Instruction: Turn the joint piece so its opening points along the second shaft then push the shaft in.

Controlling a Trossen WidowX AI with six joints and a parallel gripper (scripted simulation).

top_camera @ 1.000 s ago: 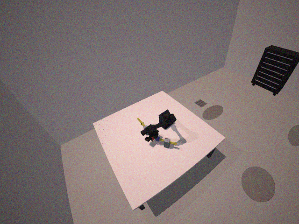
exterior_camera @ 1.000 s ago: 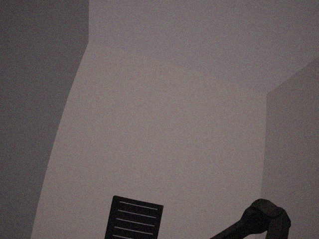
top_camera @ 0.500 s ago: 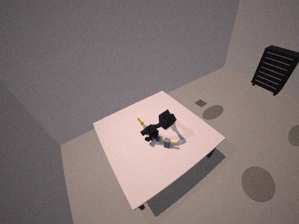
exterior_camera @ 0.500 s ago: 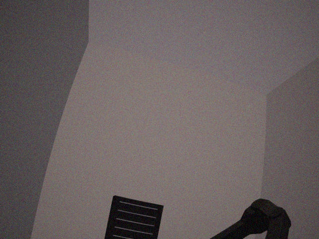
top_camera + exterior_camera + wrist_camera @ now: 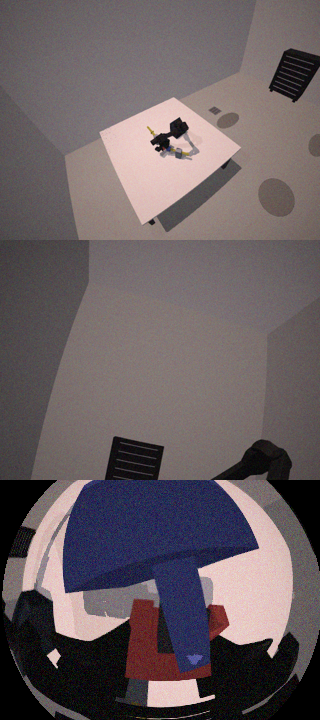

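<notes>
My gripper tip is now 10 mm to the left of the red square joint piece and 40 mm below it.
</notes>
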